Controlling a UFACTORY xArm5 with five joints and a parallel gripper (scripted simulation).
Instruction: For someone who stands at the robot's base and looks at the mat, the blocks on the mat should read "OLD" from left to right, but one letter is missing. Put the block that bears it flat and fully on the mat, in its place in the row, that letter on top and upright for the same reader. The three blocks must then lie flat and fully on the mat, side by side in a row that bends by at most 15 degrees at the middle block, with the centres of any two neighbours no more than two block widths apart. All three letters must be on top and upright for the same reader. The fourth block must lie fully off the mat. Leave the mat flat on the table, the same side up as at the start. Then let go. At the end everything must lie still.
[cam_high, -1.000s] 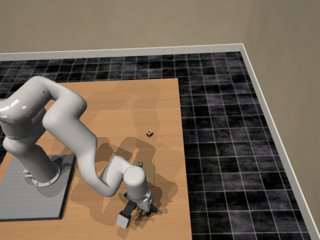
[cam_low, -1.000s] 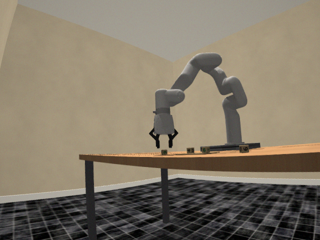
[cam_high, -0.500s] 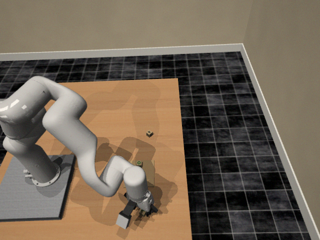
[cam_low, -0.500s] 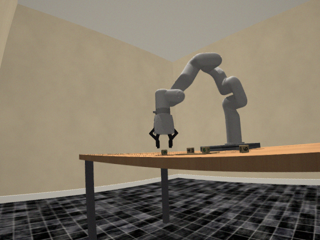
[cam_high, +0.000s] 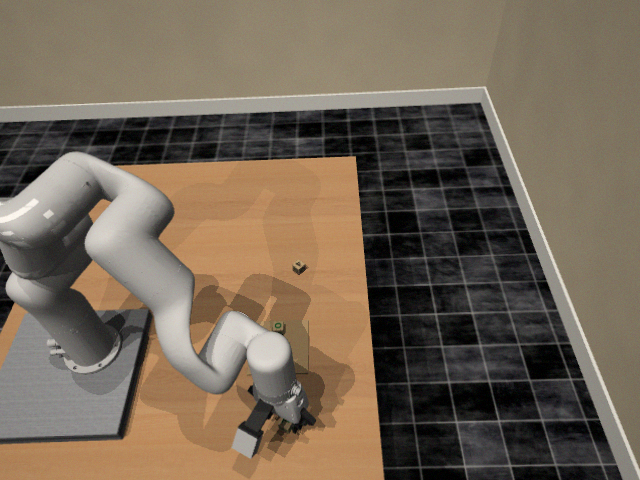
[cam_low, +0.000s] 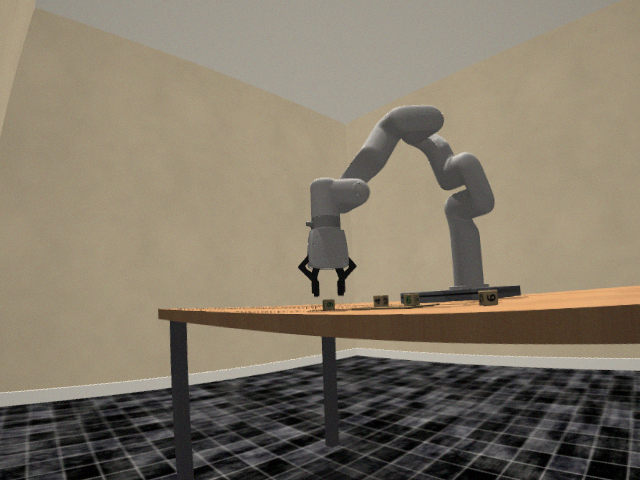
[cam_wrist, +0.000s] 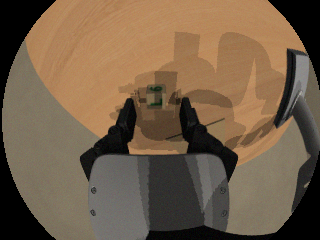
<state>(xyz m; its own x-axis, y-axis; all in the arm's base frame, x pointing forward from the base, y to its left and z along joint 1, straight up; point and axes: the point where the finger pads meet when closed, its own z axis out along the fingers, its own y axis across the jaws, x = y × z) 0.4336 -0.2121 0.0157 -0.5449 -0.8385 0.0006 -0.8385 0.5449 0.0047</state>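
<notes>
Now: the tan mat 190 mm to the left of my hand, 50 mm below it and 10 mm behind it.
</notes>
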